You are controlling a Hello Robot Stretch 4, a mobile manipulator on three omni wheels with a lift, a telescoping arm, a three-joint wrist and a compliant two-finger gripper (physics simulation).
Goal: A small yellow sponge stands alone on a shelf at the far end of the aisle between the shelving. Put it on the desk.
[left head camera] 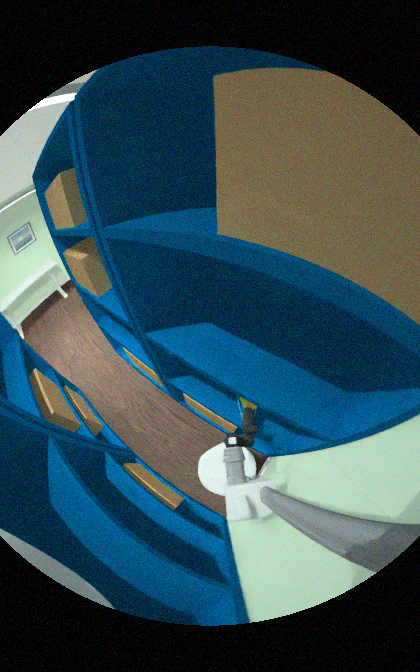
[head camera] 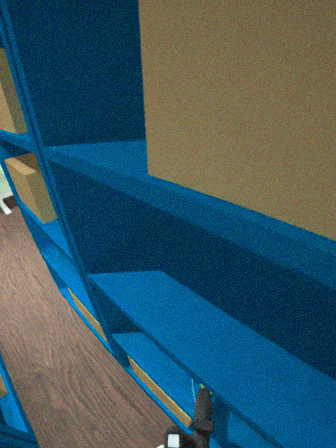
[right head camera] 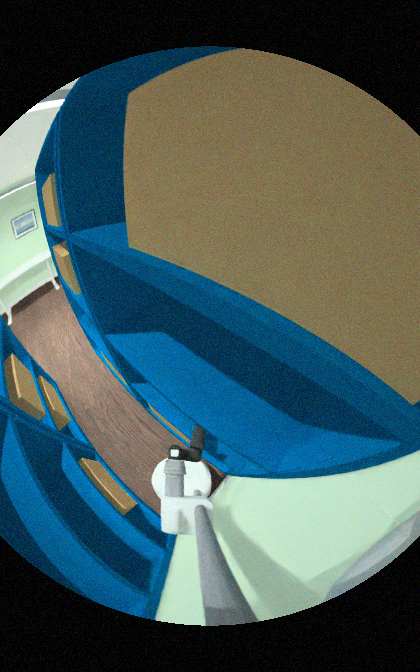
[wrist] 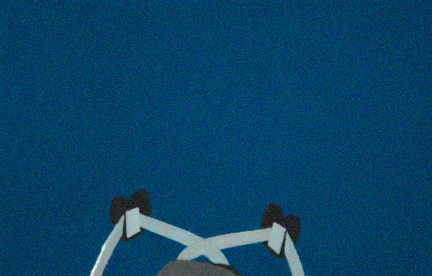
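Note:
The small yellow sponge shows partly above the dark wrist, over a low blue shelf; the wrist and gripper hide much of it. It does not show in the right head view or the wrist view. My gripper is open, its two dark fingertips wide apart, with nothing between them in the wrist view and plain blue shelving ahead. Thin pale finger lines lie beside the sponge in the left head view; whether they touch it I cannot tell. A white desk stands at the far end of the aisle.
Blue shelving stands close by, with a large cardboard box on an upper shelf. More blue shelving with boxes lines the aisle's other side. Wooden floor runs between. A pale green wall is near the arm.

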